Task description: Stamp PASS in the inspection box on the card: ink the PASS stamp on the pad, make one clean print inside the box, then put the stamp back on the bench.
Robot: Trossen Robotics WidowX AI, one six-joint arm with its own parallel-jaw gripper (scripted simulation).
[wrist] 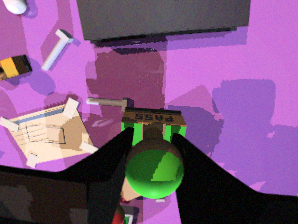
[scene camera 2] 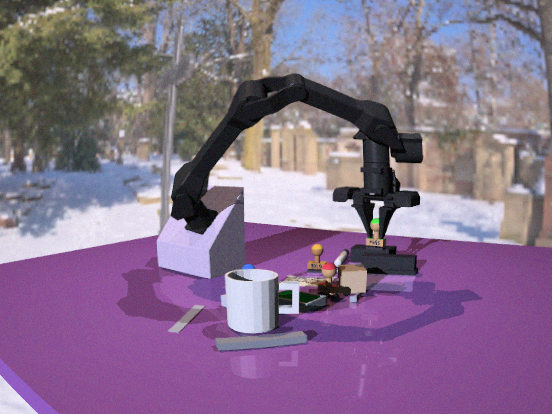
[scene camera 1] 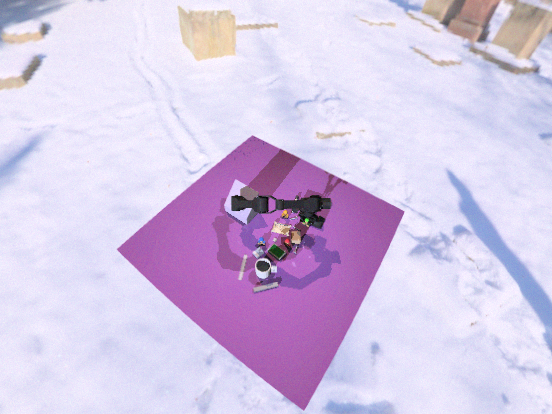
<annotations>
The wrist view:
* my gripper: 152, 136
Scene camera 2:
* my gripper: 376, 238
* white mug: 252, 295
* tan cube: 351, 278
</annotations>
